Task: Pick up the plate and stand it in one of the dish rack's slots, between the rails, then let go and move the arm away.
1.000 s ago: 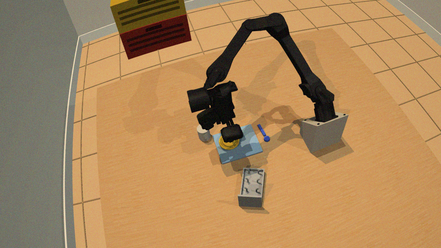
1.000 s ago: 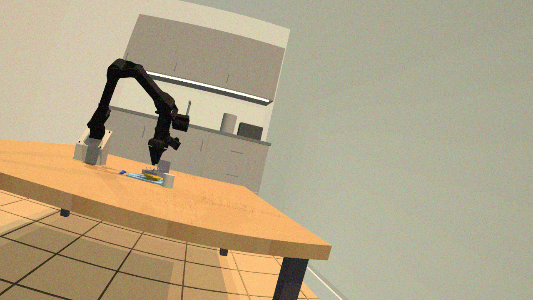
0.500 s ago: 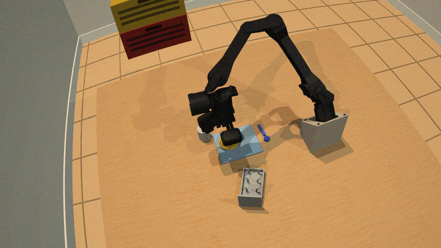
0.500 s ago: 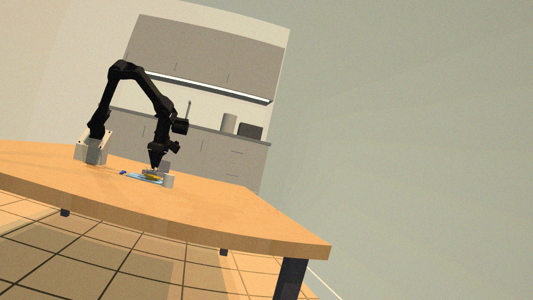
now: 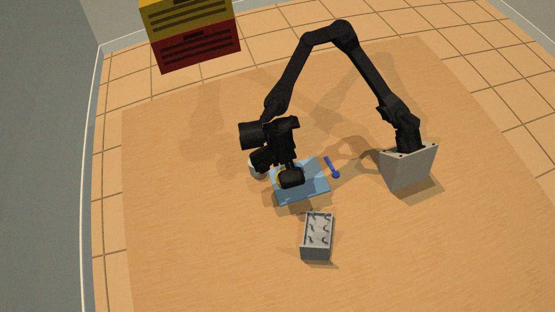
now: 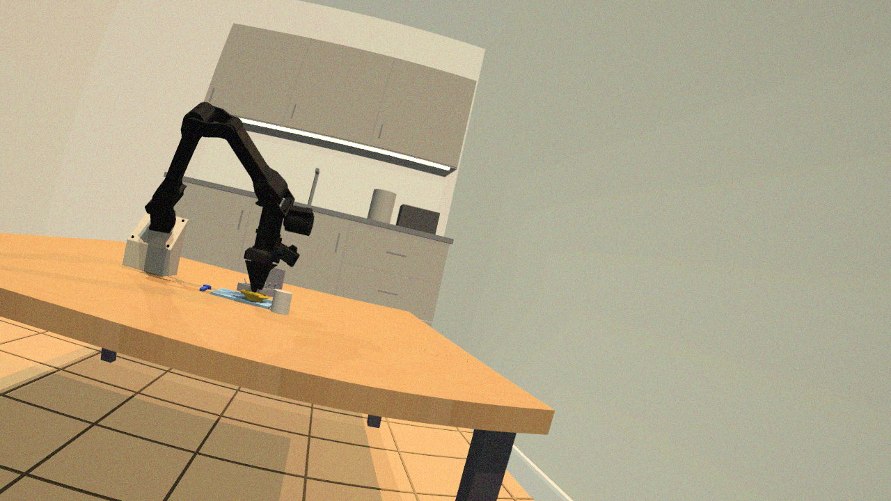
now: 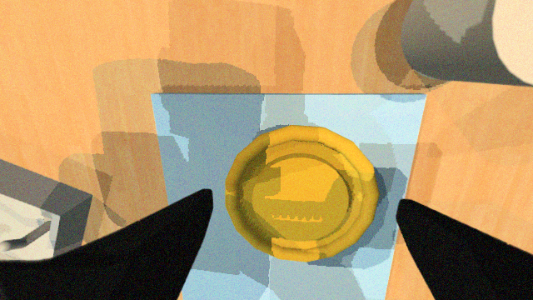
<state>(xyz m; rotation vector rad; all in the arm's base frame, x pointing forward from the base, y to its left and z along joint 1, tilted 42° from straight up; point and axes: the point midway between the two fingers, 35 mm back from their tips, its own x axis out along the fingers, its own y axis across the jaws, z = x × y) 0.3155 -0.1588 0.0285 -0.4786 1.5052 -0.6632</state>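
Right now the yellow plate is 10 mm below my gripper tip. The rest, counted from my gripper tip: grey dish rack 200 mm to the left, 10 mm below, 10 mm behind; then white cup 70 mm to the right, 70 mm ahead.
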